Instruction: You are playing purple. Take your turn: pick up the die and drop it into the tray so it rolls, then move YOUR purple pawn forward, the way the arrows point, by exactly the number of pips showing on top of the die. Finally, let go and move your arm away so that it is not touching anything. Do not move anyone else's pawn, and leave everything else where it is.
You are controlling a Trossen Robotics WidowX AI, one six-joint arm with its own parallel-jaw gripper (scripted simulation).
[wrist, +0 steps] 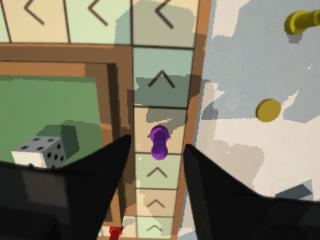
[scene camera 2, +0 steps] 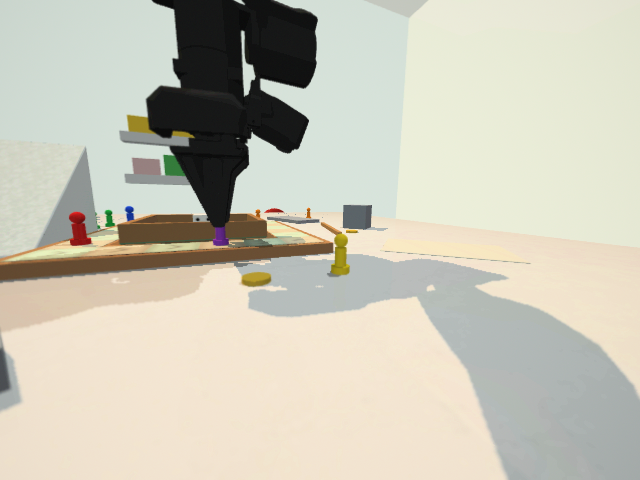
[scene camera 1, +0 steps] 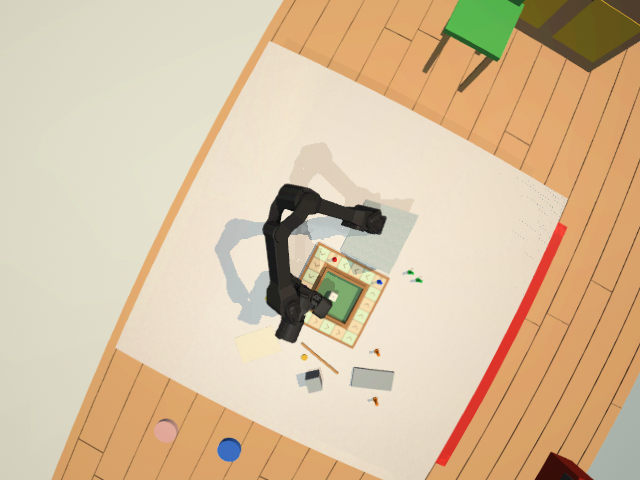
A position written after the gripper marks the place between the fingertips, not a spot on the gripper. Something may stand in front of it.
Observation:
In view: the gripper [scene camera 2: 221,224], a white die [wrist: 40,151], a grey slab [scene camera 1: 382,380] and a green tray [scene camera 1: 348,293].
The gripper also shows in the wrist view [wrist: 158,144]. The wrist view misses the grey slab: it is out of frame.

